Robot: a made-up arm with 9 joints. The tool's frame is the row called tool. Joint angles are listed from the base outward.
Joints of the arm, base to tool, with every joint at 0 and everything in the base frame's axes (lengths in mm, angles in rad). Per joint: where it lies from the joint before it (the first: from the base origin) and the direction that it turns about. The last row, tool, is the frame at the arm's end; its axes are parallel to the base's.
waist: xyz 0 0 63.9 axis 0 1 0
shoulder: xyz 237.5 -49.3 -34.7 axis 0 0 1
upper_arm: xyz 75.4 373.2 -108.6 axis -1 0 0
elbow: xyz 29.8 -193.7 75.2 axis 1 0 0
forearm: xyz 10.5 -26.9 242.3 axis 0 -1 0
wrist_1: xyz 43.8 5.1 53.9 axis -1 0 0
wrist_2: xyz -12.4 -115 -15.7 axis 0 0 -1
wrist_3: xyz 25.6 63.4 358.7 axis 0 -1 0
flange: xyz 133.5 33.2 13.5 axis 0 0 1
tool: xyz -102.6 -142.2 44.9
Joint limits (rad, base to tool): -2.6..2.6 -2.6..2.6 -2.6..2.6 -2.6..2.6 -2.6..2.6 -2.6..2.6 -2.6..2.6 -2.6..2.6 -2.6..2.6
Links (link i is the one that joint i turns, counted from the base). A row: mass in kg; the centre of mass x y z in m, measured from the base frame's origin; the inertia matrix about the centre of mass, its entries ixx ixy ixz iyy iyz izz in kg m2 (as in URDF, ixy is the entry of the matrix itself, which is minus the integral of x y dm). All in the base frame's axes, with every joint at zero. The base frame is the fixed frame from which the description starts. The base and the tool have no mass.
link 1: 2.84; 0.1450 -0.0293 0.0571; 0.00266 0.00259 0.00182 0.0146 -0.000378 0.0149
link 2: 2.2; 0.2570 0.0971 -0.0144; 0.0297 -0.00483 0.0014 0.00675 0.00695 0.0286
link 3: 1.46; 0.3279 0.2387 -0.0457; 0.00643 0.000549 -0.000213 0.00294 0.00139 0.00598
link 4: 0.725; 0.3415 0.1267 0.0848; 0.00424 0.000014 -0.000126 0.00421 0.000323 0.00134
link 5: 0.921; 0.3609 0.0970 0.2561; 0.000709 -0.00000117 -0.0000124 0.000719 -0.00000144 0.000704
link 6: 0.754; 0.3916 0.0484 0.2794; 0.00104 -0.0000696 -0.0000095 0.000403 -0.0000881 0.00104
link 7: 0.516; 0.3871 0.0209 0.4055; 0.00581 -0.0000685 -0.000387 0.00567 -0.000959 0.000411
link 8: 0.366; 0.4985 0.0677 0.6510; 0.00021 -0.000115 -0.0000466 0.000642 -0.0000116 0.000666
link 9: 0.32; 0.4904 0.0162 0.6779; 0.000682 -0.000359 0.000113 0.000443 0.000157 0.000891
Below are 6 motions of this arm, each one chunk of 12 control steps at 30 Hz.
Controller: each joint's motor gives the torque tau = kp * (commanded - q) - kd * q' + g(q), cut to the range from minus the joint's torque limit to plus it. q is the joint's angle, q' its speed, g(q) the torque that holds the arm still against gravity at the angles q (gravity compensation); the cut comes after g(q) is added. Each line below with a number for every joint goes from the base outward.
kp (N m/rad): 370 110 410 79 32 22 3.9 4.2 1.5
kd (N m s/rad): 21 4.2 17 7 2 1.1 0.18 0.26 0.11
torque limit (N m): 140 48 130 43 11 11 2.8 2.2 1
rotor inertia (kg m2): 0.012 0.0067 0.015 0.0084 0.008 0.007 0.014 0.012 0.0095
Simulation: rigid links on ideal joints. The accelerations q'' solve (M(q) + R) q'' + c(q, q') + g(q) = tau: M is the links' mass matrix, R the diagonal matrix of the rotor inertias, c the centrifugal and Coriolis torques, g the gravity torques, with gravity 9.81 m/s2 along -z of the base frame. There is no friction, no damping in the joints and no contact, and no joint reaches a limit. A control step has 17 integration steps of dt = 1/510 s. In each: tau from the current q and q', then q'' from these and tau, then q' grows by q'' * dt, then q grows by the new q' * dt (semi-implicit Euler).
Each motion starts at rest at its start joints. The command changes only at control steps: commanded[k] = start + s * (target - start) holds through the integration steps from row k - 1 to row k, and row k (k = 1, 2, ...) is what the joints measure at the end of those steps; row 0 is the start. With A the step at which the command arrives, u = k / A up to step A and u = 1 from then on. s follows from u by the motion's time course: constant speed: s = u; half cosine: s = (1 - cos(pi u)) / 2; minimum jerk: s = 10 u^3 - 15 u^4 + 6 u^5; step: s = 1 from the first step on.
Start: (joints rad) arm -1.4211 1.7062 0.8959 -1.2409 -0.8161 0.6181 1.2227 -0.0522 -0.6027
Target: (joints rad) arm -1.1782 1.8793 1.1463 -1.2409 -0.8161 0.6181 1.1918 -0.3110 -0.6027
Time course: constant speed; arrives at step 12
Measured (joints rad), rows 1 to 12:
1: -1.4134 1.7066 0.9076 -1.2429 -0.8176 0.6183 1.2226 -0.0552 -0.6017
2: -1.4001 1.7085 0.9250 -1.2452 -0.8200 0.6224 1.2212 -0.0629 -0.6015
3: -1.3835 1.7128 0.9446 -1.2474 -0.8231 0.6291 1.2165 -0.0745 -0.6036
4: -1.3652 1.7198 0.9649 -1.2492 -0.8266 0.6362 1.2075 -0.0894 -0.6084
5: -1.3459 1.7297 0.9856 -1.2506 -0.8301 0.6421 1.1946 -0.1069 -0.6157
6: -1.3261 1.7425 1.0064 -1.2516 -0.8331 0.6461 1.1798 -0.1268 -0.6245
7: -1.3061 1.7578 1.0273 -1.2522 -0.8351 0.6482 1.1654 -0.1486 -0.6337
8: -1.2858 1.7754 1.0481 -1.2523 -0.8360 0.6484 1.1536 -0.1719 -0.6421
9: -1.2654 1.7947 1.0689 -1.2519 -0.8354 0.6470 1.1462 -0.1962 -0.6484
10: -1.2449 1.8152 1.0897 -1.2510 -0.8335 0.6441 1.1441 -0.2210 -0.6518
11: -1.2243 1.8365 1.1105 -1.2496 -0.8302 0.6400 1.1474 -0.2458 -0.6518
12: -1.2037 1.8582 1.1313 -1.2479 -0.8260 0.6348 1.1554 -0.2704 -0.6481

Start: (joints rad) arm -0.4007 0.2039 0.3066 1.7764 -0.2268 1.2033 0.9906 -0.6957 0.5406
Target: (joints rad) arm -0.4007 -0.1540 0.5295 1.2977 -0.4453 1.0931 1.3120 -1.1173 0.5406
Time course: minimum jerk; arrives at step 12
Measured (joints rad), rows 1 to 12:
1: -0.4005 0.2034 0.3070 1.7762 -0.2273 1.2026 0.9908 -0.6962 0.5406
2: -0.3990 0.2001 0.3096 1.7743 -0.2306 1.1980 0.9926 -0.6998 0.5407
3: -0.3956 0.1898 0.3167 1.7682 -0.2407 1.1850 0.9986 -0.7121 0.5424
4: -0.3904 0.1684 0.3300 1.7545 -0.2602 1.1609 1.0127 -0.7385 0.5486
5: -0.3844 0.1334 0.3500 1.7307 -0.2888 1.1269 1.0385 -0.7819 0.5633
6: -0.3792 0.0848 0.3759 1.6952 -0.3227 1.0878 1.0781 -0.8403 0.5891
7: -0.3763 0.0256 0.4060 1.6485 -0.3566 1.0509 1.1318 -0.9069 0.6255
8: -0.3768 -0.0390 0.4374 1.5930 -0.3842 1.0237 1.1971 -0.9727 0.6673
9: -0.3815 -0.1015 0.4674 1.5327 -0.4008 1.0119 1.2696 -1.0285 0.7049
10: -0.3901 -0.1539 0.4932 1.4725 -0.4048 1.0172 1.3435 -1.0673 0.7277
11: -0.4013 -0.1894 0.5131 1.4173 -0.3983 1.0376 1.4120 -1.0851 0.7270
12: -0.4128 -0.2046 0.5268 1.3704 -0.3863 1.0675 1.4675 -1.0828 0.6996

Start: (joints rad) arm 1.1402 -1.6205 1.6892 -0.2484 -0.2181 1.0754 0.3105 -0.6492 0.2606
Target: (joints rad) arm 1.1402 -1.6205 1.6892 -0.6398 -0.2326 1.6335 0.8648 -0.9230 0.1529
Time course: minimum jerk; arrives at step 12
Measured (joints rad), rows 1 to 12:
1: 1.1401 -1.6205 1.6891 -0.2487 -0.2180 1.0757 0.3112 -0.6495 0.2608
2: 1.1397 -1.6204 1.6886 -0.2509 -0.2176 1.0786 0.3171 -0.6517 0.2625
3: 1.1383 -1.6202 1.6875 -0.2576 -0.2167 1.0889 0.3365 -0.6590 0.2675
4: 1.1354 -1.6196 1.6858 -0.2713 -0.2157 1.1121 0.3787 -0.6753 0.2774
5: 1.1309 -1.6186 1.6838 -0.2936 -0.2154 1.1520 0.4486 -0.7026 0.2922
6: 1.1252 -1.6172 1.6819 -0.3247 -0.2164 1.2085 0.5439 -0.7404 0.3103
7: 1.1194 -1.6157 1.6804 -0.3633 -0.2183 1.2779 0.6555 -0.7851 0.3282
8: 1.1145 -1.6143 1.6799 -0.4070 -0.2197 1.3543 0.7692 -0.8309 0.3405
9: 1.1121 -1.6129 1.6804 -0.4528 -0.2196 1.4315 0.8705 -0.8718 0.3416
10: 1.1129 -1.6115 1.6820 -0.4976 -0.2184 1.5039 0.9470 -0.9028 0.3269
11: 1.1174 -1.6101 1.6847 -0.5387 -0.2172 1.5668 0.9910 -0.9211 0.2949
12: 1.1253 -1.6086 1.6880 -0.5744 -0.2173 1.6164 0.9998 -0.9259 0.2476

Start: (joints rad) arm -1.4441 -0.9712 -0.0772 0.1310 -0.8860 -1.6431 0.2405 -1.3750 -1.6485
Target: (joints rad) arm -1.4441 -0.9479 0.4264 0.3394 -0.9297 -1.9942 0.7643 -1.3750 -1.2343
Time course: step
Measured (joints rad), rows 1 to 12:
1: -1.4138 -0.9927 0.1266 0.3317 -0.9016 -1.6737 0.3382 -1.3145 -1.6256
2: -1.4135 -1.0131 0.2824 0.3552 -0.9009 -1.7617 0.5321 -1.2361 -1.5703
3: -1.4311 -1.0053 0.3834 0.3212 -0.9053 -1.8722 0.6862 -1.2257 -1.4922
4: -1.4505 -0.9753 0.4369 0.2862 -0.9208 -1.9760 0.7774 -1.2835 -1.3935
5: -1.4631 -0.9370 0.4564 0.2698 -0.9394 -2.0533 0.8299 -1.3683 -1.2837
6: -1.4675 -0.9034 0.4564 0.2711 -0.9541 -2.0947 0.8686 -1.4370 -1.1762
7: -1.4654 -0.8840 0.4488 0.2824 -0.9619 -2.1025 0.9011 -1.4682 -1.0844
8: -1.4597 -0.8825 0.4401 0.2965 -0.9627 -2.0880 0.9221 -1.4629 -1.0187
9: -1.4526 -0.8963 0.4331 0.3096 -0.9582 -2.0639 0.9239 -1.4347 -0.9855
10: -1.4462 -0.9191 0.4281 0.3204 -0.9507 -2.0397 0.9048 -1.3993 -0.9855
11: -1.4413 -0.9433 0.4247 0.3292 -0.9424 -2.0197 0.8694 -1.3684 -1.0139
12: -1.4386 -0.9627 0.4225 0.3361 -0.9350 -2.0042 0.8263 -1.3477 -1.0622

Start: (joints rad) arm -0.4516 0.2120 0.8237 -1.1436 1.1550 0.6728 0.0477 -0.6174 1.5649
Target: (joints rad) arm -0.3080 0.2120 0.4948 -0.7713 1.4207 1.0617 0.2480 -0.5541 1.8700
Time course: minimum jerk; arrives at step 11
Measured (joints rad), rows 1 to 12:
1: -0.4512 0.2120 0.8227 -1.1434 1.1551 0.6744 0.0477 -0.6168 1.5653
2: -0.4487 0.2117 0.8161 -1.1415 1.1566 0.6852 0.0477 -0.6129 1.5683
3: -0.4419 0.2110 0.7991 -1.1348 1.1626 0.7136 0.0466 -0.6021 1.5781
4: -0.4297 0.2095 0.7693 -1.1197 1.1774 0.7625 0.0432 -0.5825 1.5986
5: -0.4126 0.2078 0.7277 -1.0939 1.2036 0.8272 0.0367 -0.5544 1.6318
6: -0.3920 0.2067 0.6782 -1.0570 1.2404 0.8979 0.0289 -0.5209 1.6766
7: -0.3704 0.2070 0.6262 -1.0105 1.2832 0.9635 0.0249 -0.4881 1.7300
8: -0.3502 0.2087 0.5780 -0.9583 1.3253 1.0152 0.0318 -0.4633 1.7874
9: -0.3335 0.2109 0.5388 -0.9052 1.3608 1.0474 0.0562 -0.4538 1.8437
10: -0.3217 0.2126 0.5121 -0.8566 1.3859 1.0586 0.1013 -0.4642 1.8928
11: -0.3149 0.2130 0.4977 -0.8167 1.4002 1.0518 0.1654 -0.4930 1.9286
12: -0.3116 0.2125 0.4913 -0.7872 1.4063 1.0356 0.2424 -0.5321 1.9470

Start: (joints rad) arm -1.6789 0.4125 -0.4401 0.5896 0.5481 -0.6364 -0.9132 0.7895 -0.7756
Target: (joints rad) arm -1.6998 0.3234 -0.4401 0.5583 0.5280 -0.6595 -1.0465 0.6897 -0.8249
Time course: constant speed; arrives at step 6
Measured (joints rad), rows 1 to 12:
1: -1.6794 0.4098 -0.4406 0.5884 0.5453 -0.6388 -0.9158 0.7867 -0.7762
2: -1.6809 0.4022 -0.4411 0.5865 0.5395 -0.6446 -0.9224 0.7782 -0.7771
3: -1.6836 0.3901 -0.4415 0.5840 0.5328 -0.6526 -0.9333 0.7645 -0.7776
4: -1.6870 0.3748 -0.4417 0.5810 0.5270 -0.6608 -0.9488 0.7479 -0.7779
5: -1.6907 0.3576 -0.4418 0.5774 0.5231 -0.6675 -0.9696 0.7306 -0.7788
6: -1.6945 0.3397 -0.4418 0.5733 0.5209 -0.6719 -0.9955 0.7139 -0.7815
7: -1.6978 0.3245 -0.4411 0.5698 0.5230 -0.6715 -1.0233 0.7009 -0.7866
8: -1.7000 0.3145 -0.4404 0.5665 0.5288 -0.6662 -1.0499 0.6937 -0.7950
9: -1.7010 0.3096 -0.4396 0.5634 0.5355 -0.6580 -1.0727 0.6912 -0.8072
10: -1.7013 0.3086 -0.4391 0.5605 0.5409 -0.6498 -1.0891 0.6908 -0.8222
11: -1.7011 0.3100 -0.4387 0.5580 0.5438 -0.6437 -1.0970 0.6903 -0.8379
12: -1.7008 0.3128 -0.4385 0.5561 0.5440 -0.6408 -1.0959 0.6891 -0.8519

